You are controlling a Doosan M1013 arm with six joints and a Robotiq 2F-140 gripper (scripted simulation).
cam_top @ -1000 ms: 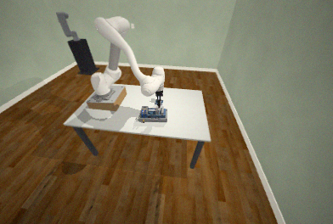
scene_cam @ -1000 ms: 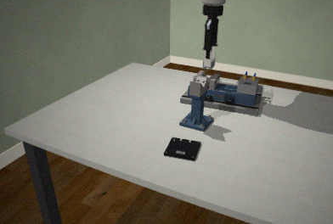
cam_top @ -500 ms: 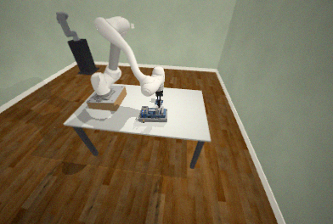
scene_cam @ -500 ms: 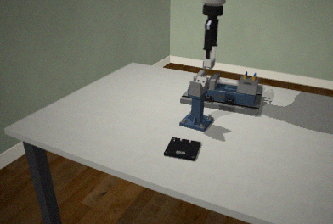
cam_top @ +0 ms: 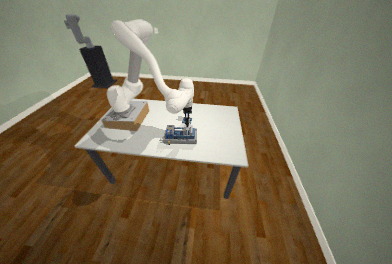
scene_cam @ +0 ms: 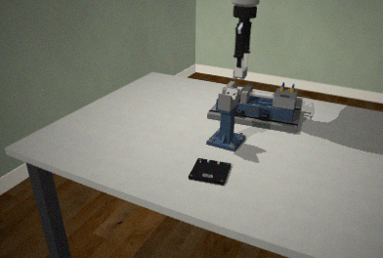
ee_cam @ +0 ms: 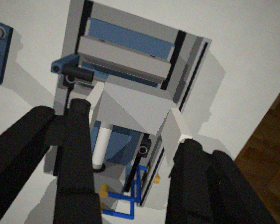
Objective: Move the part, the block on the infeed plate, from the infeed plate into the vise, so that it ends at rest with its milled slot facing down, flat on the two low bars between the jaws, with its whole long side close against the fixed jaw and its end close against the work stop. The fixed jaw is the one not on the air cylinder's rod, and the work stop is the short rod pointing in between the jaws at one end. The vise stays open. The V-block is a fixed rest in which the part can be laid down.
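My hand is 3 cm above the part. Round my hand: cylinder rod 9 cm behind, 1 cm to the left, 9 cm below; then fixed jaw 3 cm ahead, 2 cm to the left, 9 cm below; then work stop 1 cm behind, 7 cm to the left, 8 cm below.
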